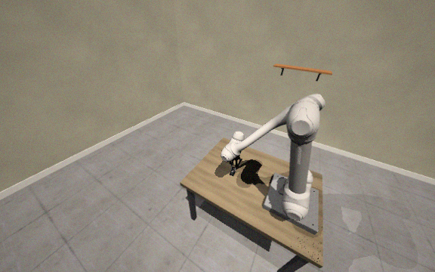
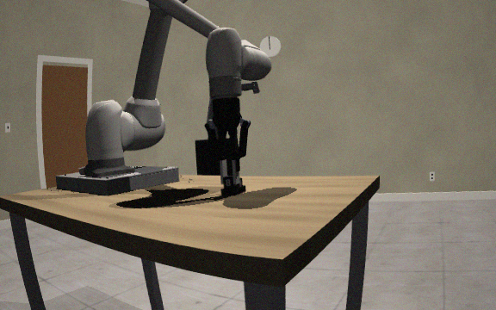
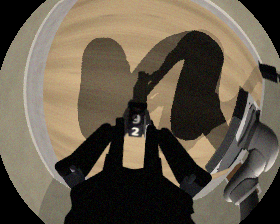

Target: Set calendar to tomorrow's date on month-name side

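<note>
The dark calendar tray is 10 mm behind my hand, 20 mm to the left of it and 50 mm below it. The rest, counted from my hand: dark cube (30 mm below).
</note>
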